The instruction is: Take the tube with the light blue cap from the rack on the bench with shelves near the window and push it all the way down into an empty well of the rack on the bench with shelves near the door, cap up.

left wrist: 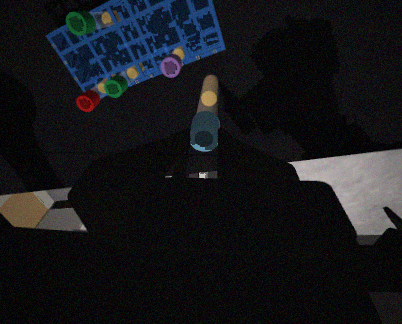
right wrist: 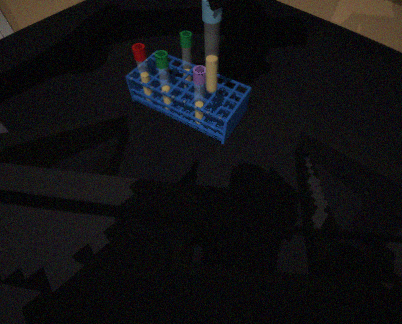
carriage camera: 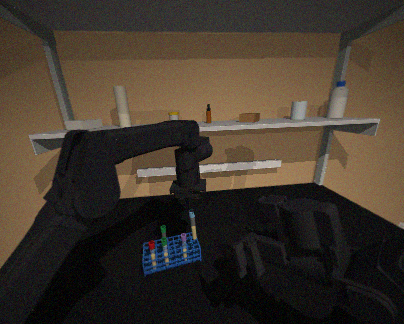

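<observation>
The tube with the light blue cap is upright, cap up. My left gripper is shut on its cap. The tube's lower end is free, close to the right far corner of the blue rack in the carriage camera. In the right wrist view it overlaps the rack's far part; I cannot tell which well it is over. My right gripper is open and empty, nearer the camera, to the right of the rack.
The rack holds a red-capped tube, two green-capped tubes and a purple-capped tube. Behind the arm a shelf carries a white bottle, a beaker and a brown box.
</observation>
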